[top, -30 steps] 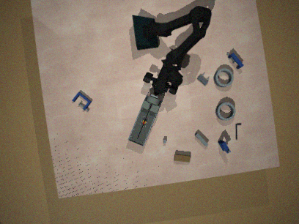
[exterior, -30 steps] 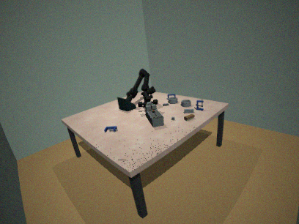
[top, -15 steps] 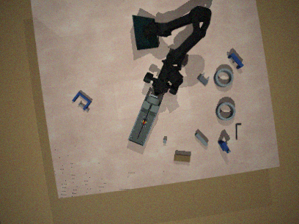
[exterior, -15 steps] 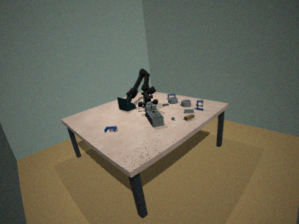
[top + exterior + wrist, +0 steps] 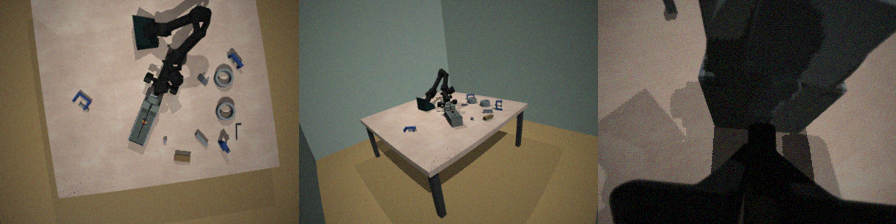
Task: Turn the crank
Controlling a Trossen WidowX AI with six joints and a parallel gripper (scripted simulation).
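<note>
My gripper tip is now 3 cm below the dark handle, 2 cm past it and 1 cm to the right of it. Round my gripper tip: small grey cube (27 cm ahead, 2 cm to the left, 2 cm below); red pointer (15 cm ahead, 9 cm to the right, 5 cm above); grey bar (28 cm ahead, 22 cm to the left, 2 cm below).
</note>
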